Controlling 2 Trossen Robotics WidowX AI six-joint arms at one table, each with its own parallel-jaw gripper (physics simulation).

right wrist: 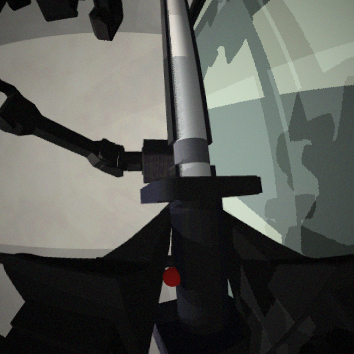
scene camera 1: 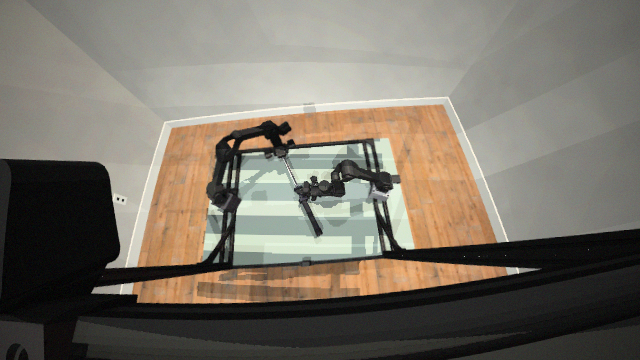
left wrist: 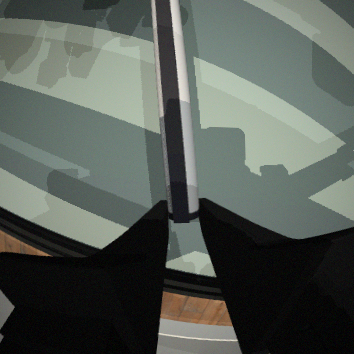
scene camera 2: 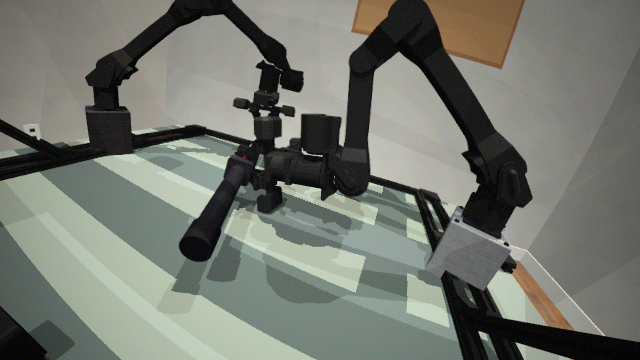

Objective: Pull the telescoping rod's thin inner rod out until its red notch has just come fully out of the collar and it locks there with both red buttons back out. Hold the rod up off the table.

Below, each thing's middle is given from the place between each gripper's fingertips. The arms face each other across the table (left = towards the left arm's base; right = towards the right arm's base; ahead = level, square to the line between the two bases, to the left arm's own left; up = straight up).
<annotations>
Now: the telescoping rod (scene camera 2: pixel 198 243) 30 mm to the right of my right hand and 10 mm behind it. From my right hand the other things lie so: thin grey inner rod (left wrist: pixel 176 132) (50 mm ahead, 10 mm above).
Now: the thin grey inner rod 180 mm behind my left hand and 70 mm to the right of it. The rest, counted from my left hand: telescoping rod (240 mm behind, 100 mm to the right).
</annotations>
